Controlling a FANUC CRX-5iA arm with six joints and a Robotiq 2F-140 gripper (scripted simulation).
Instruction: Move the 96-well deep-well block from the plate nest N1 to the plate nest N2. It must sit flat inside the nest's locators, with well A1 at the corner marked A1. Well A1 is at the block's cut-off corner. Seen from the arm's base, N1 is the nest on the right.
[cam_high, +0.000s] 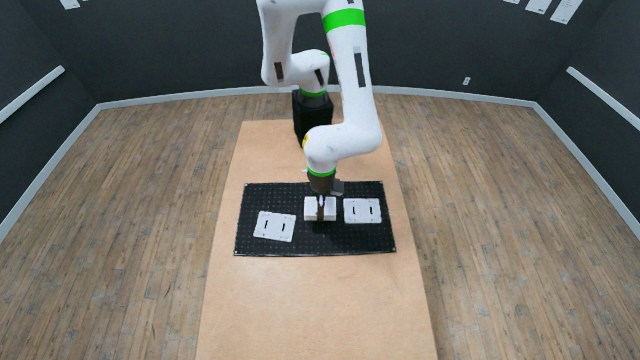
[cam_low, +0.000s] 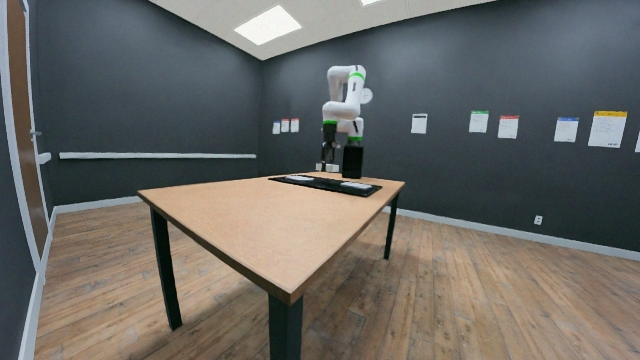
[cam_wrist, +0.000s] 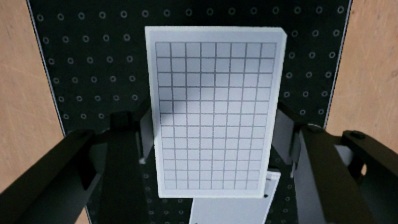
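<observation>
The plate nest N2 lies 10 mm behind my hand, 200 mm to the left of it and 100 mm below it. From my hand the other things lie so: A1 label (60 mm ahead, 260 mm to the left, 100 mm below); 96-well deep-well block (10 mm below); plate nest N1 (10 mm ahead, 200 mm to the right, 100 mm below).
</observation>
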